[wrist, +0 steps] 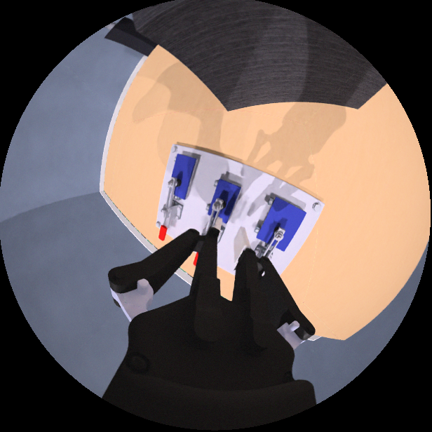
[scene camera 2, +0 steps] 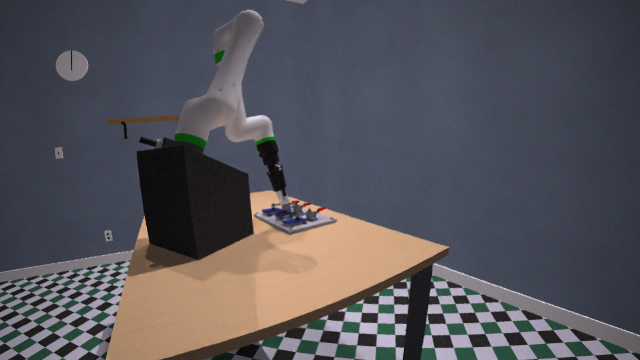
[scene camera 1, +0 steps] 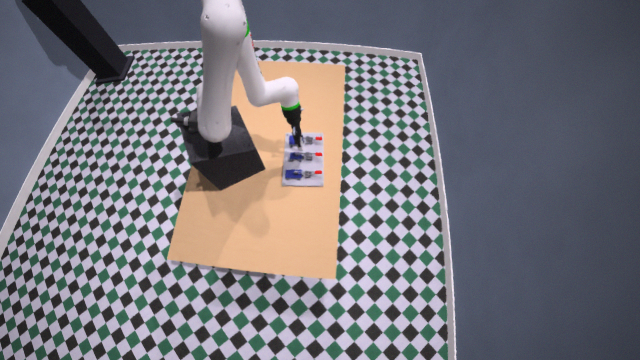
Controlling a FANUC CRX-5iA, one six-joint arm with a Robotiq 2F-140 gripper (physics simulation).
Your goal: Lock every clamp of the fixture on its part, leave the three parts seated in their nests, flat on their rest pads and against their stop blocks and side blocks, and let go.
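Places are measured from the arm's base along level axes (x ahead, y left, z up), in centimetres.
Where they show: gripper, between the fingertips: [scene camera 2: 285, 203] [scene camera 1: 300, 148].
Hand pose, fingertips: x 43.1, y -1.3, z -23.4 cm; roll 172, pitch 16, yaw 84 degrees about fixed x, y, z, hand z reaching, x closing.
After its pixels a point has its place.
Three blue parts lie on the pale fixture plate [scene camera 1: 303, 184] @(x 43.8, y -21.5, z -28.9 cm) [scene camera 2: 327, 220] @(x 50.8, y -21.6, z -28.9 cm) [wrist: 200, 155]. In the wrist view they are the left part [wrist: 187, 167], the middle part [wrist: 230, 188] and the right part [wrist: 292, 215]. A clamp arm reaches over each: left arm [wrist: 171, 192], middle arm [wrist: 218, 205], right arm [wrist: 278, 235]. The left red handle [wrist: 162, 232] and middle red handle [wrist: 196, 259] point outward; the right one is hidden behind the gripper. My gripper [scene camera 1: 298, 144] @(x 43.1, y -1.3, z -23.4 cm) [scene camera 2: 284, 201] @(x 43.1, y -1.3, z -23.4 cm) [wrist: 227, 229] is nearly closed, low between the middle and right clamps, with a narrow gap and nothing visible between its tips. Fine seating against blocks cannot be told.
The wooden table [scene camera 1: 310, 235] @(x 46.5, y -49.9, z -30.4 cm) [scene camera 2: 310, 280] @(x 15.6, y -55.3, z -30.4 cm) bears the fixture. The dark robot pedestal [scene camera 1: 225, 165] @(x 6.3, y -17.6, z -8.2 cm) [scene camera 2: 195, 200] @(x -2.2, y -21.6, z -11.4 cm) [wrist: 280, 60] stands on the base side of the plate. The side clamps stand close on both sides of the fingers.
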